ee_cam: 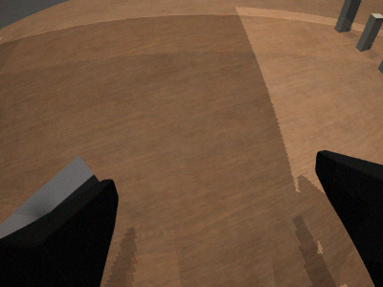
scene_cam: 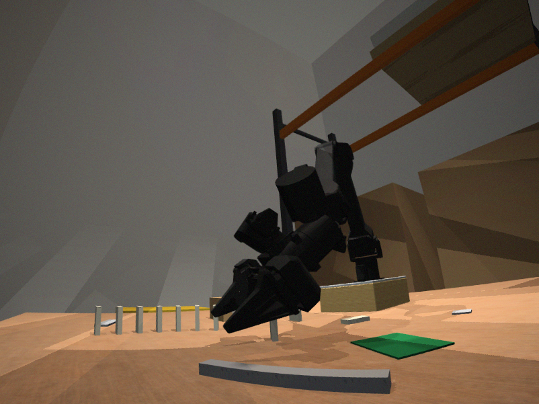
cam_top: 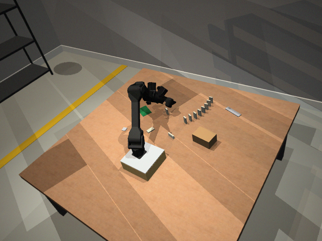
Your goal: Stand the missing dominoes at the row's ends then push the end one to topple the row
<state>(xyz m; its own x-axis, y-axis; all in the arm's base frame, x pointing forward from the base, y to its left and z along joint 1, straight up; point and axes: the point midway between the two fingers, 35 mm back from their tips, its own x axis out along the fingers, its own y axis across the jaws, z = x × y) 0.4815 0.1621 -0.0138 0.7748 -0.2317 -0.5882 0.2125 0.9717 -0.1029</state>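
The long grey bar lies 130 mm to the left of my gripper tip and 30 mm below it. Round my gripper tip: cardboard box (190 mm behind, 390 mm to the right, 10 mm below); green flat tile (150 mm behind, 140 mm to the left, 40 mm below); small grey tile (360 mm behind, 140 mm to the left, 40 mm below).
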